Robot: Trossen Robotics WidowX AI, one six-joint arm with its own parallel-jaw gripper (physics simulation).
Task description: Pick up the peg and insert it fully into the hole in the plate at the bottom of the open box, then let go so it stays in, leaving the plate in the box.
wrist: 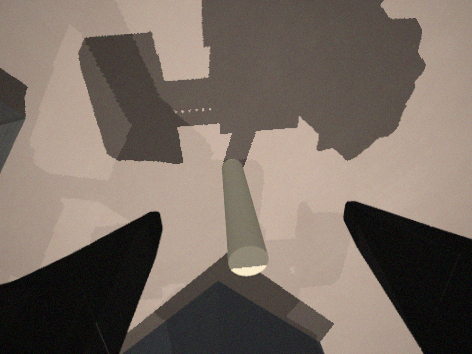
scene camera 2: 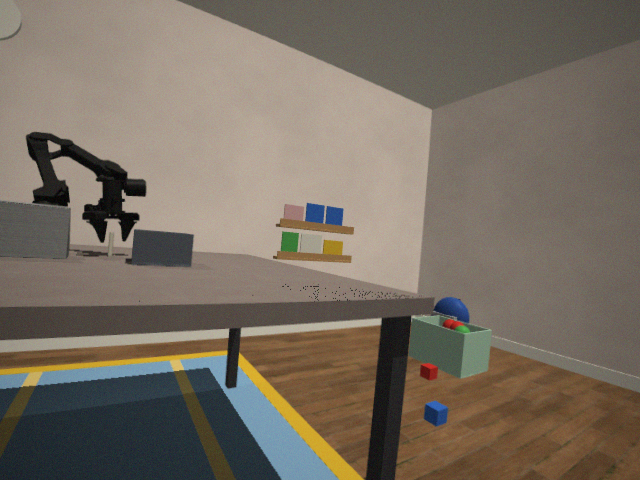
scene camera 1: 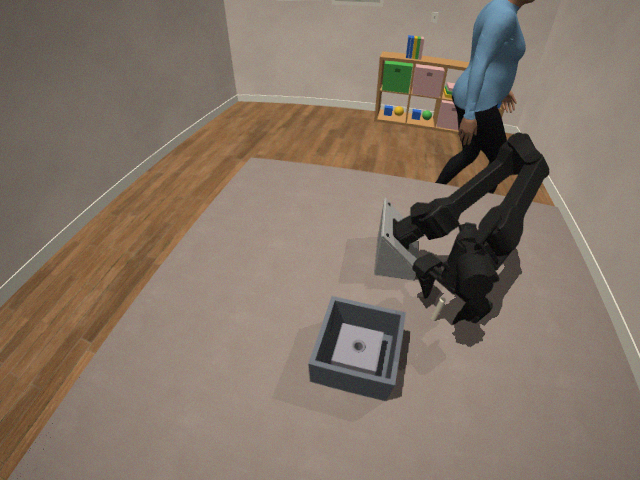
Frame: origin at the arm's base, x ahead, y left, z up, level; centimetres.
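Where they show: gripper, fingertip midpoint: (wrist: 253, 215) (scene camera 2: 113, 242) (scene camera 1: 439, 310); arm's base at its link origin: (scene camera 2: 42, 221) (scene camera 1: 400, 234).
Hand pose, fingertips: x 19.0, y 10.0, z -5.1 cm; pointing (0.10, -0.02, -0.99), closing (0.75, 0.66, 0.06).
Things, the pixels of their top centre, and the offset from my fingertips.
- open dark grey box at its top centre: (scene camera 1: 360, 337) (scene camera 2: 162, 231) dx +11.7, dy -18.1, dz +5.0 cm
- light plate at its top centre: (scene camera 1: 358, 345) dx +11.7, dy -18.1, dz +1.3 cm
The pale, thin, round peg (scene camera 1: 438, 310) (scene camera 2: 110, 246) (wrist: 242, 215) stands upright on the table. My gripper (scene camera 1: 441, 308) (scene camera 2: 113, 240) (wrist: 253, 215) is open and points down. In the second scene view, its fingertips reach slightly below the peg's top, one on either side. In the wrist view, there are gaps between the peg and both fingers. The open dark grey box (scene camera 1: 351, 380) (scene camera 2: 162, 249) (wrist: 220, 320) stands near the peg. The light plate (scene camera 1: 343, 355) lies at its bottom, with a round hole near the middle; the plate is hidden in the second scene view.
A grey sloped block (scene camera 1: 392, 264) (scene camera 2: 36, 230) (wrist: 7, 131) stands on the table (scene camera 1: 206, 361) (scene camera 2: 206, 315) beside the arm. A person (scene camera 1: 488, 77) is beyond the table, near a low shelf unit (scene camera 1: 423, 60). The box walls rise well above the plate.
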